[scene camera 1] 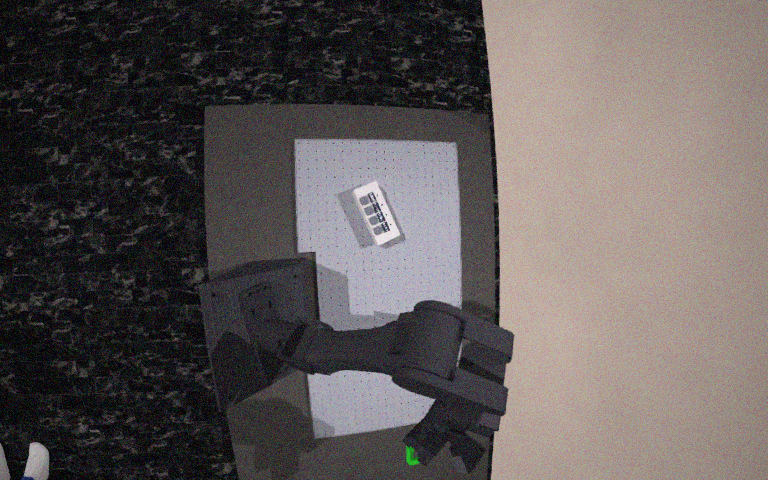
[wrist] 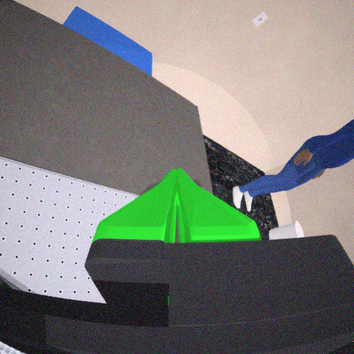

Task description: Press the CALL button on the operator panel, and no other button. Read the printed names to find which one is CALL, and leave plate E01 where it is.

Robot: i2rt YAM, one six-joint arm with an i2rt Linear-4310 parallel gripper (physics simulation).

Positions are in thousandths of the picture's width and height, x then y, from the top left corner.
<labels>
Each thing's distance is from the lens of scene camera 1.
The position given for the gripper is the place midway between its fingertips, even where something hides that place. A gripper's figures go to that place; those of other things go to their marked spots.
gripper (scene camera 1: 533, 964): 77 cm
white operator panel (scene camera 1: 490, 418): 81 cm
</labels>
